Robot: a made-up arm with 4 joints. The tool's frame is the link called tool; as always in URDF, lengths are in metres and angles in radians. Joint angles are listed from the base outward. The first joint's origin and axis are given. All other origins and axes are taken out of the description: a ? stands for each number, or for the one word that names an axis. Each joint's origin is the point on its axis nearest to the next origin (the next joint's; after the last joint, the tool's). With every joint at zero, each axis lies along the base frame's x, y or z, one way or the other. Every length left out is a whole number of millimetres.
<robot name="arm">
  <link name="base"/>
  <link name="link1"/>
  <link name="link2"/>
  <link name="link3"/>
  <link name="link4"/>
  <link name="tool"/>
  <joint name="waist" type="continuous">
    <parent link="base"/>
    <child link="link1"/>
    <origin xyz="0 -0.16 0.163" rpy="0 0 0"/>
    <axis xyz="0 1 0"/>
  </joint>
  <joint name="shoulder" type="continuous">
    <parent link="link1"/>
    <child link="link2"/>
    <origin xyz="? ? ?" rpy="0 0 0"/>
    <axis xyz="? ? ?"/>
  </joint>
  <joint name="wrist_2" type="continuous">
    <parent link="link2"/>
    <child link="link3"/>
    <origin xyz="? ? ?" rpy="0 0 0"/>
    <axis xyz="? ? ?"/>
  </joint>
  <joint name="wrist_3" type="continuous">
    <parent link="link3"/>
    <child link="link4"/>
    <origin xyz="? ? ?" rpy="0 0 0"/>
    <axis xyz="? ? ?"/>
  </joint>
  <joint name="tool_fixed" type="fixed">
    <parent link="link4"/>
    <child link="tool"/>
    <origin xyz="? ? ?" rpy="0 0 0"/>
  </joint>
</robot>
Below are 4 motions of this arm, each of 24 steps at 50 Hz.
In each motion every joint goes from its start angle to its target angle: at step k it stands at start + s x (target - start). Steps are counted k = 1, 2, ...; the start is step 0. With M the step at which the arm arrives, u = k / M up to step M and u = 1 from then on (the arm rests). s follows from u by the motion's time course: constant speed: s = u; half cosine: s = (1 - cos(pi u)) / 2; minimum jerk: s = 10 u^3 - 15 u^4 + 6 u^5.
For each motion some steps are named. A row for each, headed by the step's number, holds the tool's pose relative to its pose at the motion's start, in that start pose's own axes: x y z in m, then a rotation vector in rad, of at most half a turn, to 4 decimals.
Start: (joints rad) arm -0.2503 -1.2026 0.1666 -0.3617
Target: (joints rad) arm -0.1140 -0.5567 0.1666 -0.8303
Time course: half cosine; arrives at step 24
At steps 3, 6, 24:
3: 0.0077 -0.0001 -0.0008 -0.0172 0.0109 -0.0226
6: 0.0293 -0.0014 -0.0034 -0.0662 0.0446 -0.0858
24: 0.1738 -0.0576 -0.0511 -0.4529 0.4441 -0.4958

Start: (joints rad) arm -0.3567 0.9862 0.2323 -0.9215
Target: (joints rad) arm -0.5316 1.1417 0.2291 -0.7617
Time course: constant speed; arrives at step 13
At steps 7, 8, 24:
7: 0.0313 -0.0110 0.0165 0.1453 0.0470 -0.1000
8: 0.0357 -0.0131 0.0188 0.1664 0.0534 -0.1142
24: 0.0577 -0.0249 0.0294 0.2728 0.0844 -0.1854

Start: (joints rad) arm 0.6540 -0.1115 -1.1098 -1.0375
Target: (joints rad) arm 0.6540 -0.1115 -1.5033 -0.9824
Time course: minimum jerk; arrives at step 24
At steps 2, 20, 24:
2: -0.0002 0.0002 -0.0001 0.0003 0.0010 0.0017
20: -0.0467 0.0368 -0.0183 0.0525 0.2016 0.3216
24: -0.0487 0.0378 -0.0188 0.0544 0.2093 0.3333

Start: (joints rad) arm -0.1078 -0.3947 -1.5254 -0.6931
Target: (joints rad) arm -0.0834 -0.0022 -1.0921 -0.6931
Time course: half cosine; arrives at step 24
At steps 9, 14, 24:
9: 0.0101 -0.0174 0.0575 0.1207 -0.0902 -0.0894
14: 0.0188 -0.0452 0.1133 0.2444 -0.1713 -0.1952
24: 0.0262 -0.0886 0.1702 0.3830 -0.2481 -0.3330

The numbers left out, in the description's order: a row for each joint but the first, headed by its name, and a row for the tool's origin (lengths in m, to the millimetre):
shoulder: xyz -0.021 0 0.002, axis 0 0 -1
wrist_2: xyz -0.144 0.254 0, axis 0 -1 0
wrist_3: xyz 0.134 0 -0.046, axis 1 0 0
tool: xyz 0 0.062 -0.005

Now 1 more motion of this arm.
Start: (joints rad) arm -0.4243 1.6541 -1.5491 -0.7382
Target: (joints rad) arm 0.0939 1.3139 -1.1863 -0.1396
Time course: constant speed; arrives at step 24
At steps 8, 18, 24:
8: 0.0538 -0.0299 -0.0349 0.0718 -0.0033 -0.2054
18: 0.0986 -0.0778 -0.0808 0.1314 -0.0476 -0.4226
24: 0.1131 -0.1086 -0.1080 0.1522 -0.0883 -0.5271

